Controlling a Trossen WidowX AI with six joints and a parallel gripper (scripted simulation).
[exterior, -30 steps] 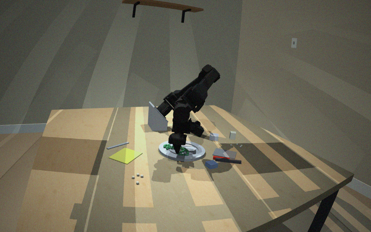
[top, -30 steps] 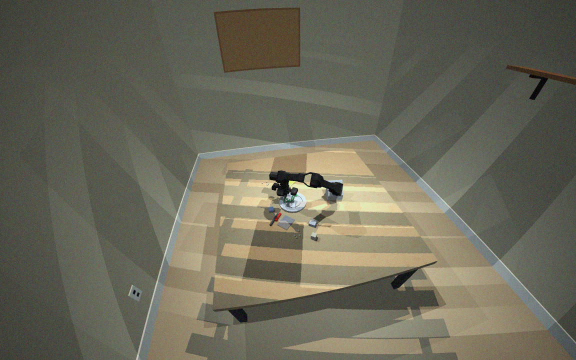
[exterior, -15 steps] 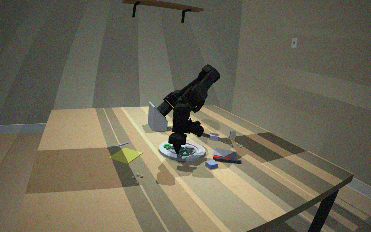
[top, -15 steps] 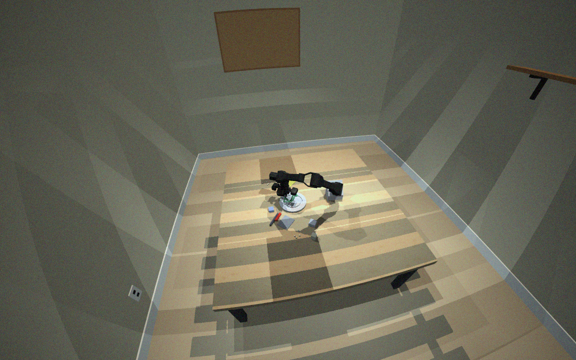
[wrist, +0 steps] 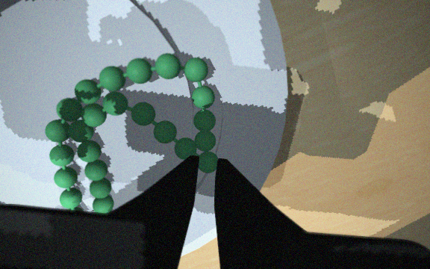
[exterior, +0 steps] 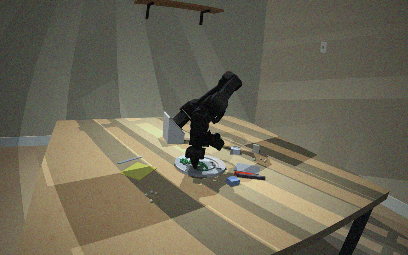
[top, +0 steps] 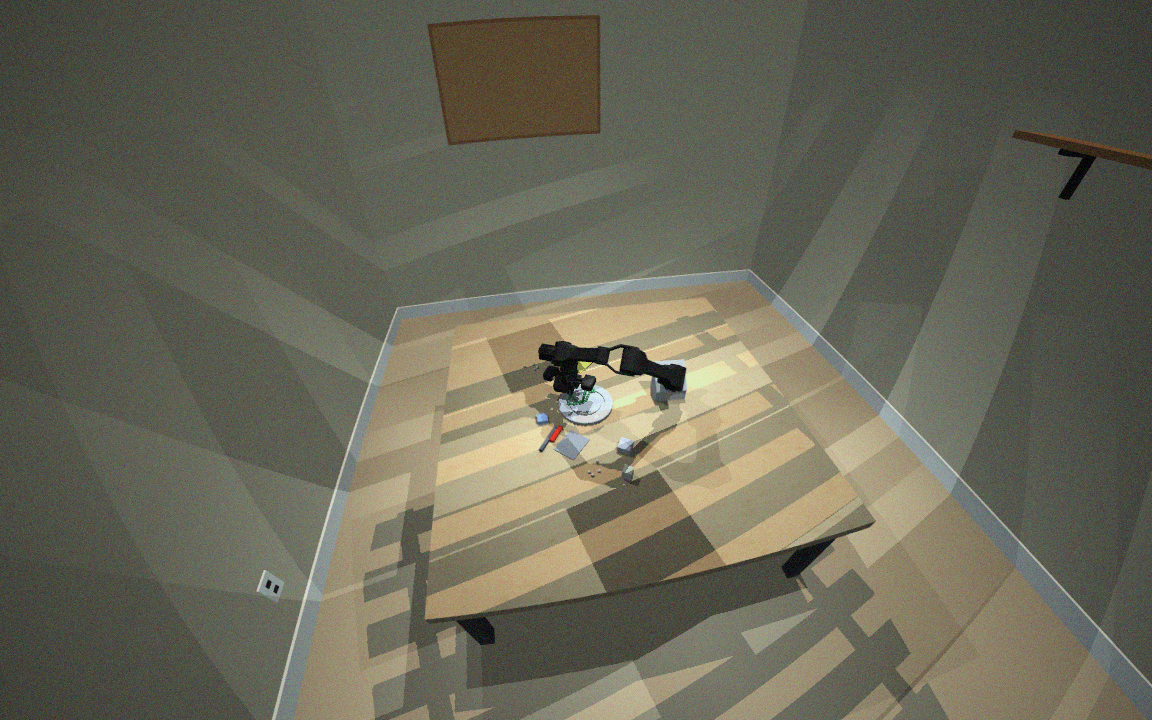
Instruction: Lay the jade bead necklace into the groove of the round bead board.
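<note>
My gripper tip is 50 mm past the round grey bead board, 50 mm to the right of it and 10 mm above it. The rest, counted from my gripper tip: yellow sheet 70 mm behind, 200 mm to the right, 20 mm below; then blue block 120 mm ahead, 80 mm to the left, 10 mm below; then red and black pen 110 mm ahead, 170 mm to the left, 10 mm below.
</note>
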